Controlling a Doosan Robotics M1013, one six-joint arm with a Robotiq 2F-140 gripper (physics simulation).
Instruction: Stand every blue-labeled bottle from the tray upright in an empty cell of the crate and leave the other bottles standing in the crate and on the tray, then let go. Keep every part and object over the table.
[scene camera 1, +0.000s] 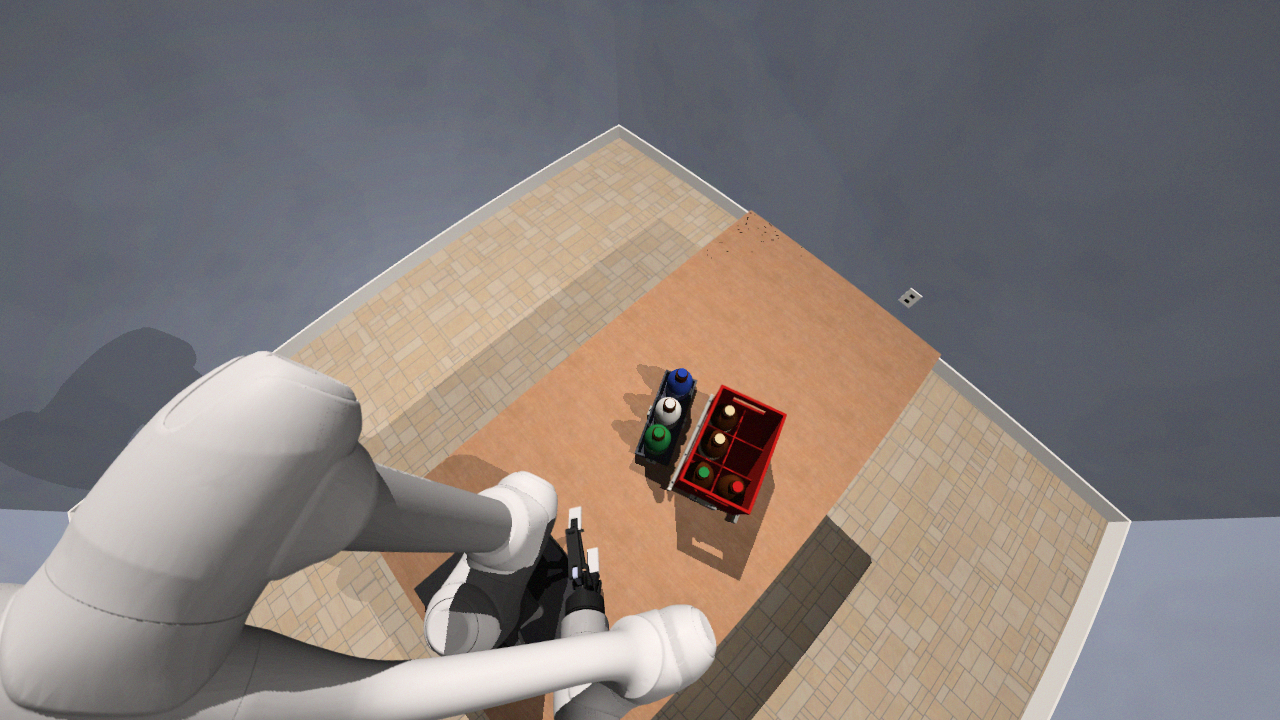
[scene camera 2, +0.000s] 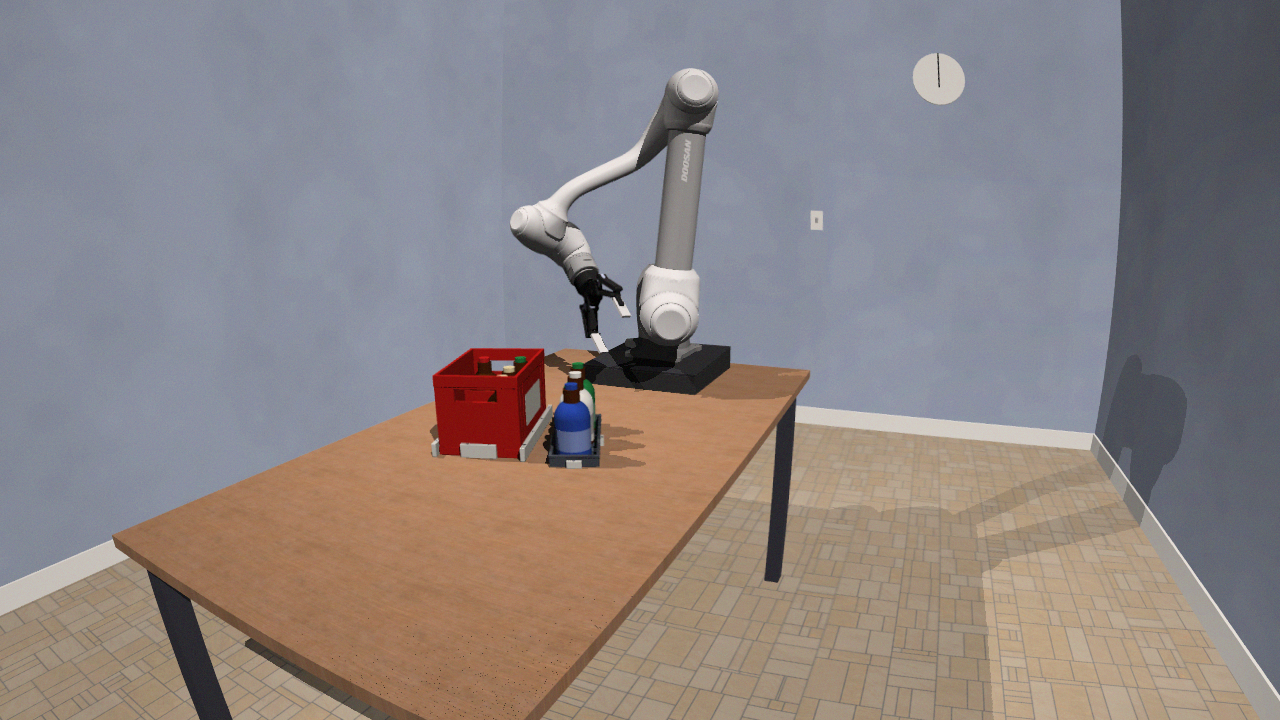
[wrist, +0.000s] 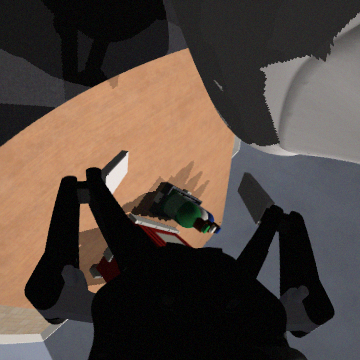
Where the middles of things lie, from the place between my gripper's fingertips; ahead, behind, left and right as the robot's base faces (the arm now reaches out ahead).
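There is the blue-labeled bottle (scene camera 2: 572, 421), and my hand is 90 mm above it, 440 mm short of it and 160 mm to the right of it.
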